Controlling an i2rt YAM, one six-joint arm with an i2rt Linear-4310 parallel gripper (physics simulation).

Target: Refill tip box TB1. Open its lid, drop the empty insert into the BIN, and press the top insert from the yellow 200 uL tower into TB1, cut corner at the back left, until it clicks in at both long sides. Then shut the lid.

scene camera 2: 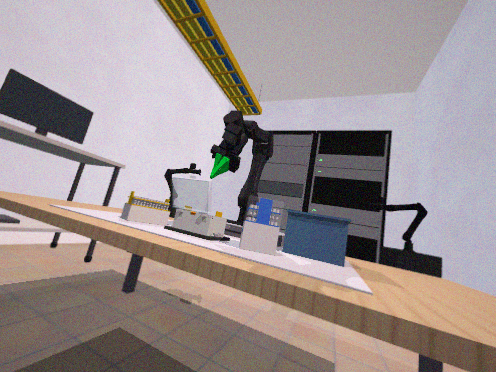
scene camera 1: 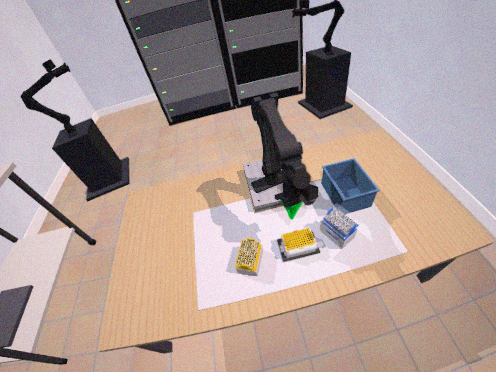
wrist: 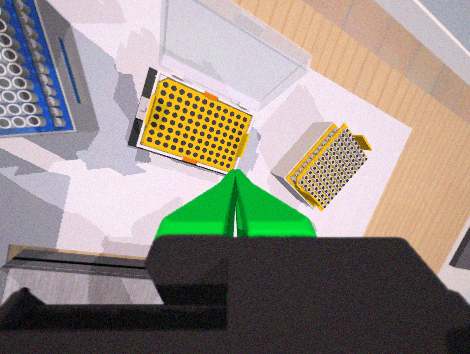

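Note:
TB1 (scene camera 1: 301, 253) (scene camera 2: 197, 223) stands open in a dark holder on the white mat. Its clear lid (scene camera 2: 192, 194) (wrist: 230, 55) stands up on the side away from the arm's base. A yellow insert (scene camera 1: 299, 240) (wrist: 197, 125) with empty dark holes sits in TB1. The yellow tower (scene camera 1: 249, 256) (scene camera 2: 145, 212) (wrist: 330, 165) stands left of TB1 in scene camera 1, its top insert full of tips. The blue BIN (scene camera 1: 342, 195) (scene camera 2: 316, 240) stands at the back right. My gripper (scene camera 1: 292, 218) (scene camera 2: 211, 177) (wrist: 235, 177) is shut and empty, high above the mat on the base side of TB1.
A blue tip tower (scene camera 1: 340, 225) (scene camera 2: 260, 235) (wrist: 30, 90) stands between TB1 and the BIN. The white mat (scene camera 1: 220, 290) (wrist: 390, 120) lies on the wooden table (scene camera 1: 150, 280). The arm's base plate (scene camera 1: 252, 172) is at the mat's back edge.

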